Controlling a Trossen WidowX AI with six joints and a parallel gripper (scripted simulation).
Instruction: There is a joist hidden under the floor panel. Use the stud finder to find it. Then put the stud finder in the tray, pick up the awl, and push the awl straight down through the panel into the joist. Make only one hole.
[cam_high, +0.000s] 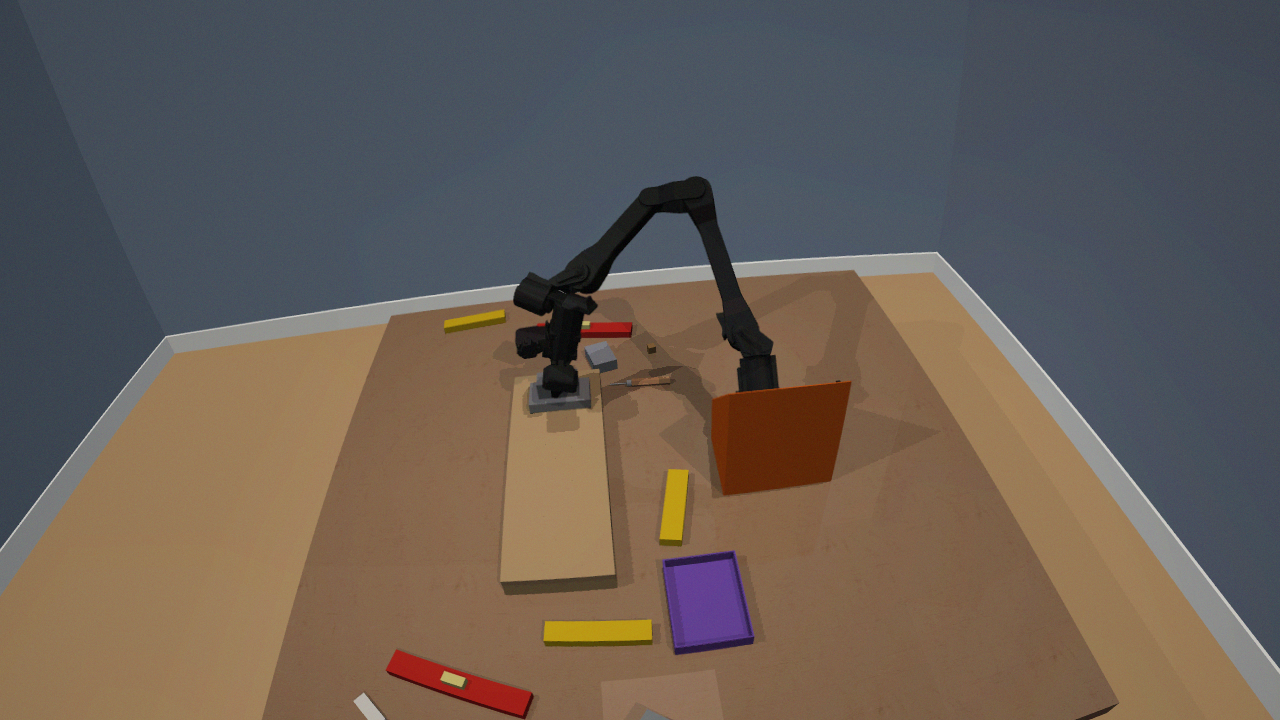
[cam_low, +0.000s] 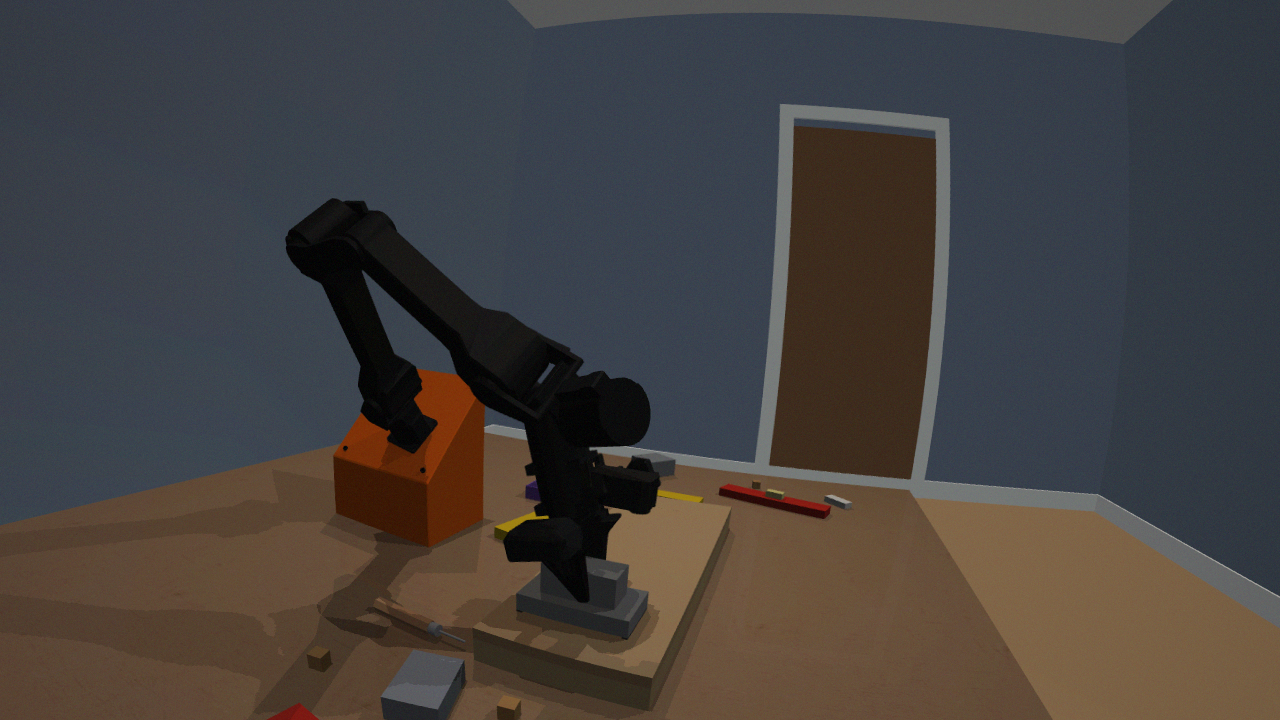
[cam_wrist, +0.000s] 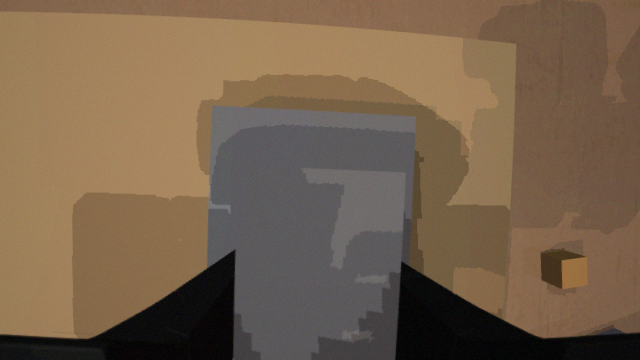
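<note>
Right now my gripper tip is 45 cm to the right of the purple tray, 29 cm past it and 5 cm above it. Also, from my gripper tip: awl (15 cm behind, 9 cm to the right, 6 cm below); then grey stud finder (2 cm behind, 2 cm above); then grey block (18 cm to the right, 7 cm behind, 5 cm below).
</note>
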